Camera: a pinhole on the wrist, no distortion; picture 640 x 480 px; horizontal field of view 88.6 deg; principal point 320.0 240.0 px. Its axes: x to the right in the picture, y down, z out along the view. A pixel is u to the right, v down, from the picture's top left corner.
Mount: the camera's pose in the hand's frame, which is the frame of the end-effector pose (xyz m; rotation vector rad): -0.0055 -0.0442 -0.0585 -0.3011 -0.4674 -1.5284
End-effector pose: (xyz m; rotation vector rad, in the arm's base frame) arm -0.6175 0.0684 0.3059 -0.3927 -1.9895 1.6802
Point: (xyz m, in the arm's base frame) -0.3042 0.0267 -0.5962
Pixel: outside the picture
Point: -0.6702 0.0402 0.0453
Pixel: 75 251
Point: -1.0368 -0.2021 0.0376
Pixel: 316 364
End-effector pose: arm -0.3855 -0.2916 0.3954 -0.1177 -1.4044 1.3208
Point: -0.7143 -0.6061 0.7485
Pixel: 614 369
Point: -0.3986 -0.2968 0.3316
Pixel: 117 155
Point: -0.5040 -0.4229 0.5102
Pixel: 529 319
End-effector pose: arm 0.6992 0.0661 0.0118 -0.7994 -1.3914 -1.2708
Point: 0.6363 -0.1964 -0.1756
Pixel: behind the camera
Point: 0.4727 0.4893 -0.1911
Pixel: 613 110
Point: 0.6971 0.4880 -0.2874
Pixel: 442 15
